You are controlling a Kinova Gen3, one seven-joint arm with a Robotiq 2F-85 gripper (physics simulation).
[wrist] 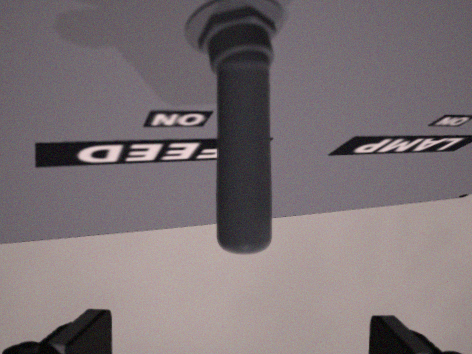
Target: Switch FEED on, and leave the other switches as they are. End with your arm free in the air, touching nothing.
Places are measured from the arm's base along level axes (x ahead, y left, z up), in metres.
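Pixels of known places: gripper, fingertip midpoint: [240, 342].
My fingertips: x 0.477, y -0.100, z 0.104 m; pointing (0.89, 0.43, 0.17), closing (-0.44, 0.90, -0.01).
For each thing: its top centre in the pictures, then the offset to it from my fingertips.
- FEED switch's dark round lever, middle of its top: [240, 248] dx -0.035, dy -0.018, dz -0.046 m
- upside-down FEED label, middle of its top: [158, 165] dx +0.034, dy -0.018, dz -0.054 m
- upside-down LAMP label, middle of its top: [409, 155] dx +0.034, dy +0.102, dz -0.054 m
The FEED switch's dark round lever [244, 160] hangs down the middle of the wrist view from its hex collar at the top, and its rounded end reaches past the panel's edge in the picture. The lever passes over the right end of the upside-down FEED label [127, 153]. An ON label [178, 119] lies between that label and the collar, left of the lever. The lever's exact tilt is hard to tell from this angle. My gripper [240, 332] is open and empty, its fingers wide apart below the lever's end in the view, with a visible gap to it.
The grey panel [320, 190] fills the upper part of the view. Its edge runs across above a pale surface [150, 280]. At the right are an upside-down LAMP label [402, 145] and another ON label [451, 120]. A shadow falls on the panel at the upper left.
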